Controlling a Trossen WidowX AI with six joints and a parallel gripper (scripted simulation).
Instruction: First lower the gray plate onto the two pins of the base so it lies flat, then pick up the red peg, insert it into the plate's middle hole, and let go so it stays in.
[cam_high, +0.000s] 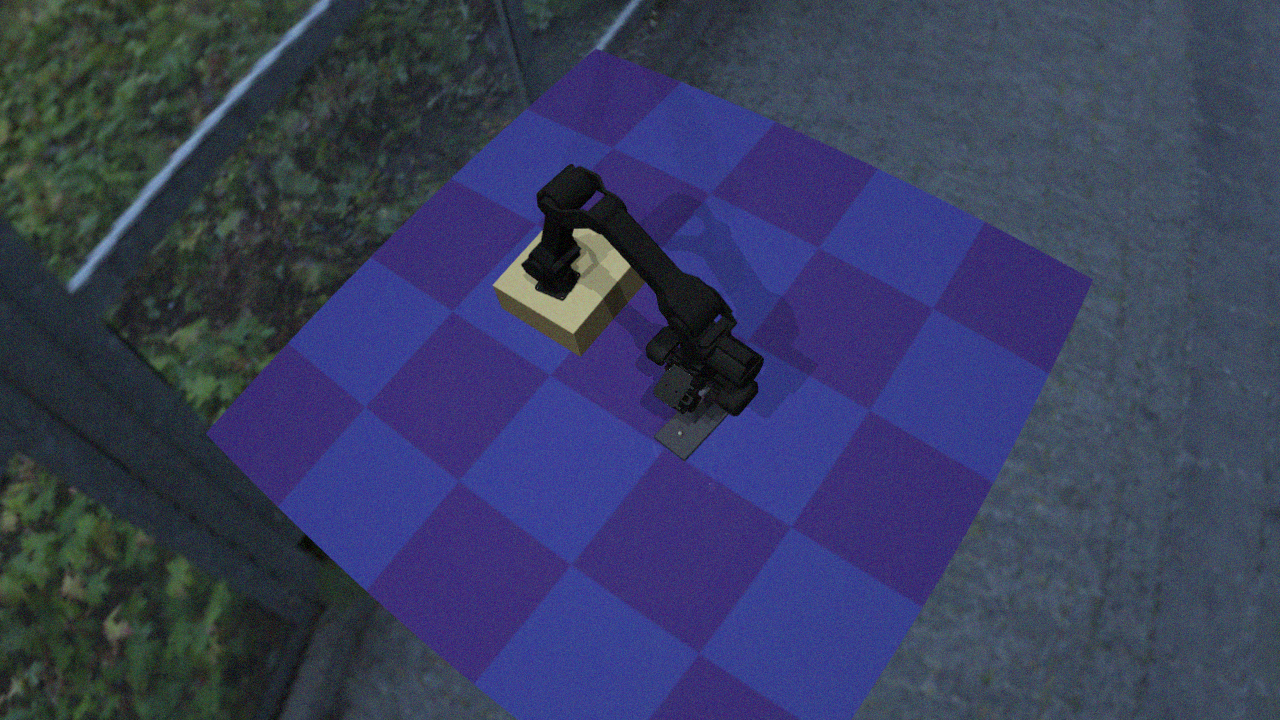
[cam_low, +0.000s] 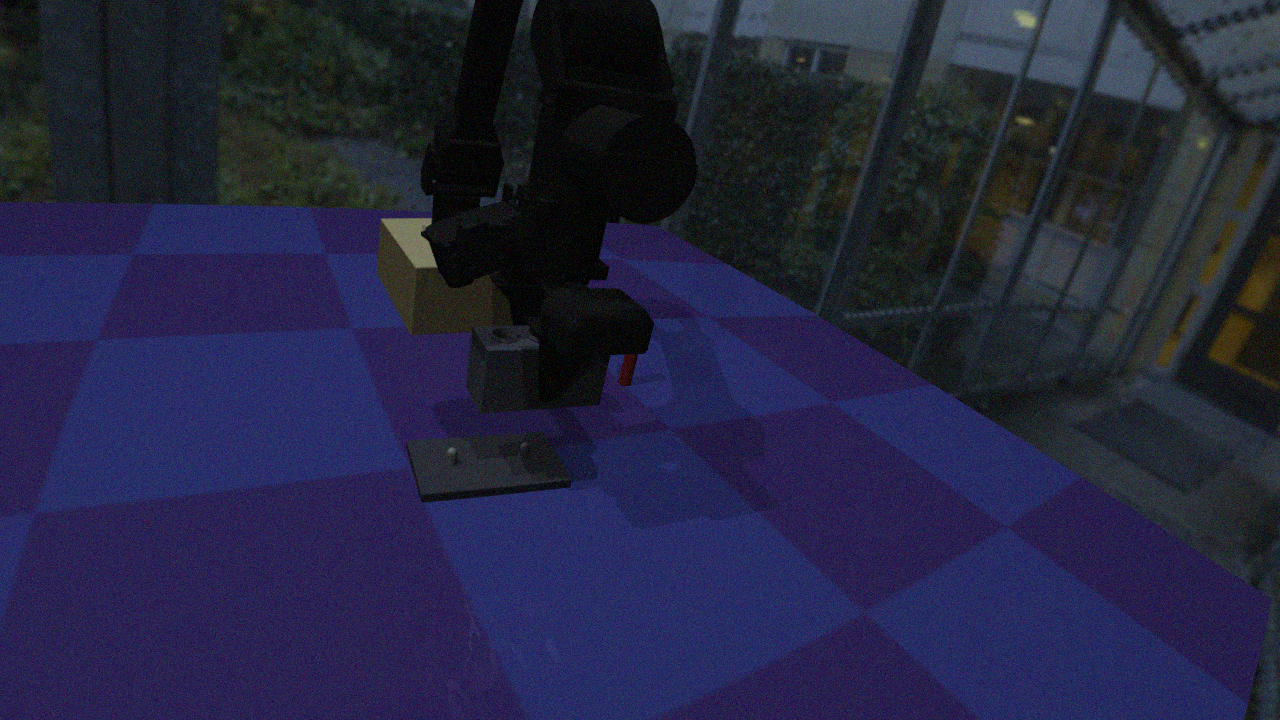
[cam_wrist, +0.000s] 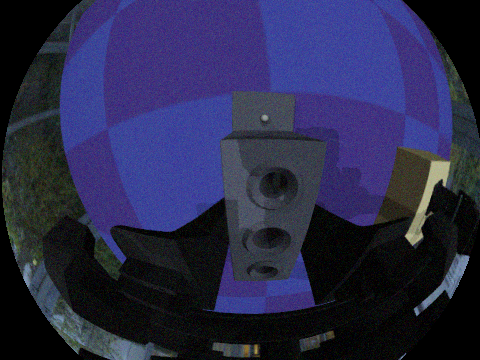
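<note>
My gripper tip is 7 cm above the dark base, 3 cm to the left of it and 1 cm past it. From my gripper tip the other things lie so: red peg 19 cm to the left, 9 cm behind, 4 cm below; then gray plate 3 cm above.
</note>
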